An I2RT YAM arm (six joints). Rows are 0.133 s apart.
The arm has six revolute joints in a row. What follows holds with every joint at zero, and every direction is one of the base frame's. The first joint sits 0.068 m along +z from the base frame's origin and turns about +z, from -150 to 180 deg. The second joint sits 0.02 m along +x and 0.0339 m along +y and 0.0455 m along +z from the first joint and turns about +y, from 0 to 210 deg. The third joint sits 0.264 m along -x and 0.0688 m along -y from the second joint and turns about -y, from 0 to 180 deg. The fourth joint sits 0.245 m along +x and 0.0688 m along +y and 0.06 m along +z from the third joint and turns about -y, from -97 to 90 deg. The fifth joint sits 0.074 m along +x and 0.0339 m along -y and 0.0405 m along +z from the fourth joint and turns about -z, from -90 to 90 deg. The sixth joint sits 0.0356 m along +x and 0.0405 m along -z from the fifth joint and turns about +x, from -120 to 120 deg. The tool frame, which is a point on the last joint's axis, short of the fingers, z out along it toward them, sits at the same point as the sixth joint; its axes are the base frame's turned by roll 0, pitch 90 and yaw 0 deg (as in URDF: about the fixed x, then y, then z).
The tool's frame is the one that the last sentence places.
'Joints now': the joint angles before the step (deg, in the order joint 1, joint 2, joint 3, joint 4, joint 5, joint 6). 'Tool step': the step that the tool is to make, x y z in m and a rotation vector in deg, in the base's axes. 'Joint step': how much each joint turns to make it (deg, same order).
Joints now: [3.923 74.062 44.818 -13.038 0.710 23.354]
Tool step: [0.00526 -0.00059 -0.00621 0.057 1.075 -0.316]
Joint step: [-0.196 1.945 0.283 0.591 0.000 0.176]
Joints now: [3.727 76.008 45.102 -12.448 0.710 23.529]
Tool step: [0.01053 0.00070 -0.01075 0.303 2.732 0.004]
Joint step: [-0.043 3.955 1.355 -0.109 -0.370 0.307]
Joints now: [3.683 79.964 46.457 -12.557 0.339 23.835]
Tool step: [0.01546 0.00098 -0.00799 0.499 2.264 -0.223]
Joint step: [-0.044 4.741 2.797 -0.285 -0.350 0.568]
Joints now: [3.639 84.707 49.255 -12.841 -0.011 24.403]
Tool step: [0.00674 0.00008 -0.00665 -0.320 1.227 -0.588]
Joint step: [0.001 2.383 0.940 0.196 0.569 0.285]
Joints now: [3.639 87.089 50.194 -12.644 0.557 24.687]
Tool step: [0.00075 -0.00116 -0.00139 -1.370 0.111 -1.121]
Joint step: [-0.022 0.329 0.022 0.110 1.748 -0.044]
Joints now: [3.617 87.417 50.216 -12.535 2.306 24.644]
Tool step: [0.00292 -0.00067 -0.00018 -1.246 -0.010 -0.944]
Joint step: [0.023 0.676 0.612 -0.001 1.574 -0.066]
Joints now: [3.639 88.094 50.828 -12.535 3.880 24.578]
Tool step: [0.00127 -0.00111 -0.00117 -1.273 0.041 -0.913]
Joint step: [-0.044 0.415 0.130 0.177 1.529 -0.154]
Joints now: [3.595 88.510 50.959 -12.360 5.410 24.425]
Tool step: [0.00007 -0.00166 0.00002 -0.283 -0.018 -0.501]
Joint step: [-0.261 0.000 0.000 0.000 0.372 0.001]
